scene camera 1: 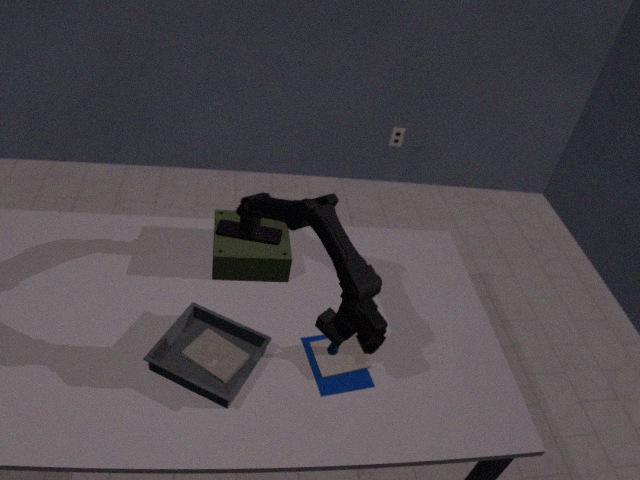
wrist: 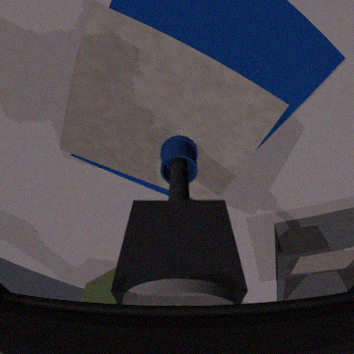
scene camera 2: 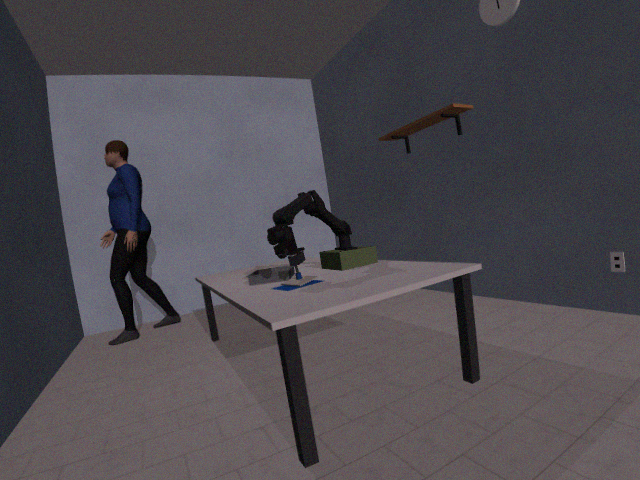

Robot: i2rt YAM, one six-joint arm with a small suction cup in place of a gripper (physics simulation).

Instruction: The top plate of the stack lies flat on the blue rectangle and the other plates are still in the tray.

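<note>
My suction cup sits on a pale grey square plate, near the plate's near edge in the wrist view, and holds it. The plate covers the back part of the blue rectangle and sticks out past it on one side. I cannot tell whether the plate touches the table. The grey tray lies to the left with the other plates inside.
The arm's green base block stands behind the tray and rectangle. A person in a blue top walks on the floor beyond the table's far side. The table's right edge is near.
</note>
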